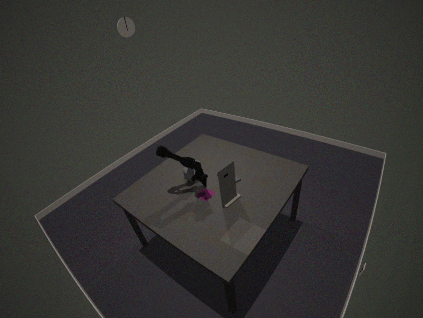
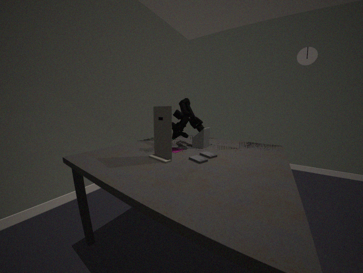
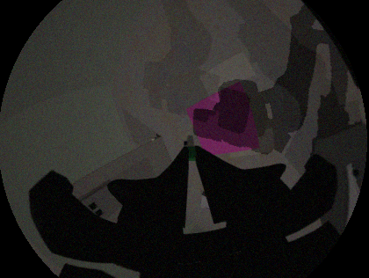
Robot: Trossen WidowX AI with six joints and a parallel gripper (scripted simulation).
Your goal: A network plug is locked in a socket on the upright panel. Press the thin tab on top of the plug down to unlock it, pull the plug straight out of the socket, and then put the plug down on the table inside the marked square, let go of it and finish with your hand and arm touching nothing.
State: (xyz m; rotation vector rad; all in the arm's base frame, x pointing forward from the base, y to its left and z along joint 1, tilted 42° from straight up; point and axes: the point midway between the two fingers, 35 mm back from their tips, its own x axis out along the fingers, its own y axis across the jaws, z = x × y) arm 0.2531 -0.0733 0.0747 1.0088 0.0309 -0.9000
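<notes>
Now: the magenta marked square 20 mm behind my gripper tip and 90 mm below it. Round my gripper tip: upright panel: 190 mm ahead, 70 mm to the left, 60 mm above.
</notes>
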